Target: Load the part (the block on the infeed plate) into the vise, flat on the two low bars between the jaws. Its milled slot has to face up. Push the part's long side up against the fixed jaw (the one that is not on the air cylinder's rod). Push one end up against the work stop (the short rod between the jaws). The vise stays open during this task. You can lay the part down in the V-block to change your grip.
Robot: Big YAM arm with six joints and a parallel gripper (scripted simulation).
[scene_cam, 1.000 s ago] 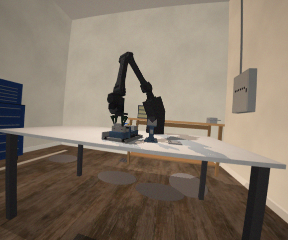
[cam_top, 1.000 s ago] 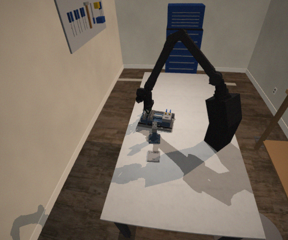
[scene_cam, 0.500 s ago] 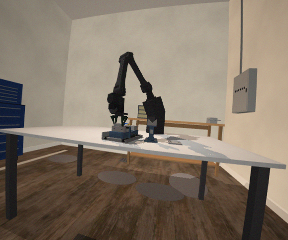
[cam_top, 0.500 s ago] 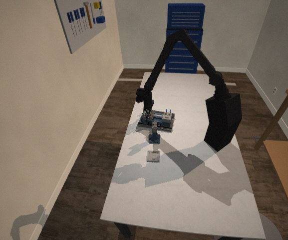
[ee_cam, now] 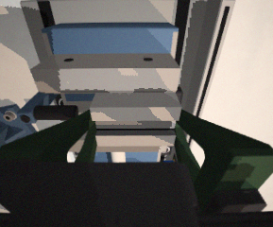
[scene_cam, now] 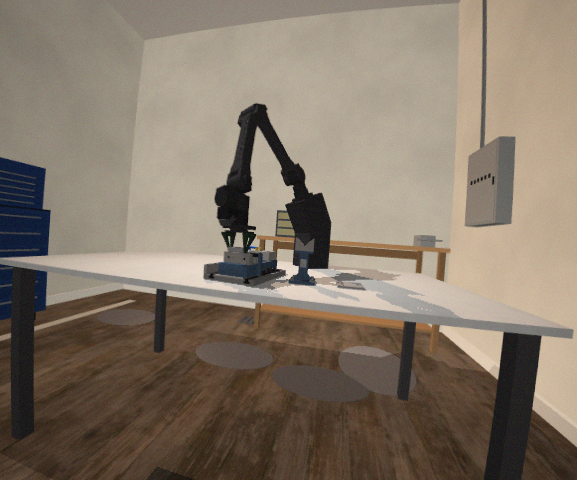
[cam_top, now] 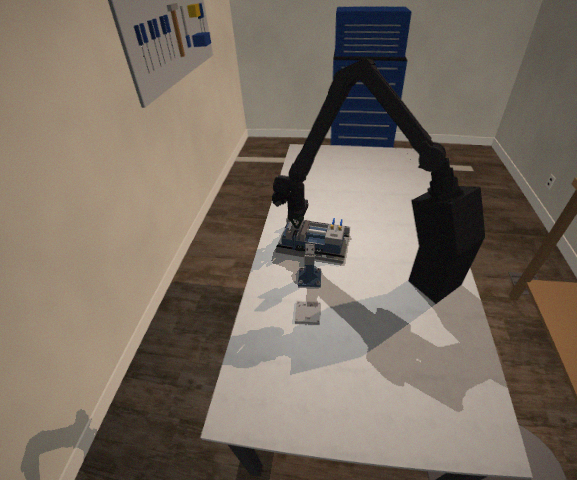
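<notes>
Now: hand right at the part. The rest, counted from my hand: moving jaw (3 cm to the left, 3 cm behind, 2 cm below); fixed jaw (3 cm ahead, 2 cm below, 1 cm to the left); work stop rod (6 cm to the left, 2 cm ahead, 1 cm below).
</notes>
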